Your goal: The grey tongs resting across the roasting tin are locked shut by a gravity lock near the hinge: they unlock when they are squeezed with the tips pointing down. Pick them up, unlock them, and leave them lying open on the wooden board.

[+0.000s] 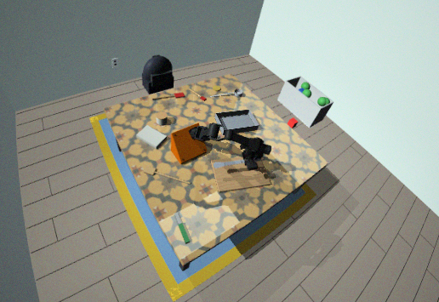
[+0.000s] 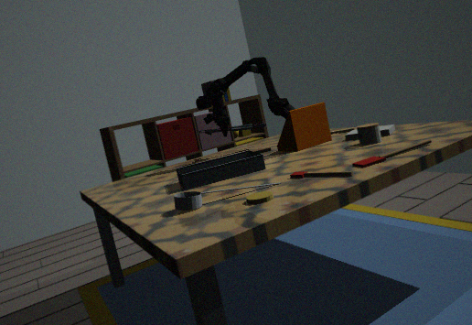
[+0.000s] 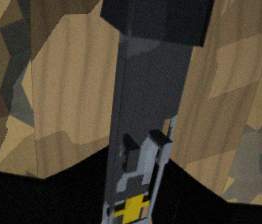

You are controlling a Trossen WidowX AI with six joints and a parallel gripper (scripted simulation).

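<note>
Right now the wooden board is 10 mm behind my gripper tip and 90 mm below it. Round my gripper tip: white flat block (330 mm behind, 590 mm to the left, 90 mm below); roasting tin (300 mm ahead, 350 mm to the left, 70 mm below); yellow lock piece (10 mm behind, 40 mm above).
</note>
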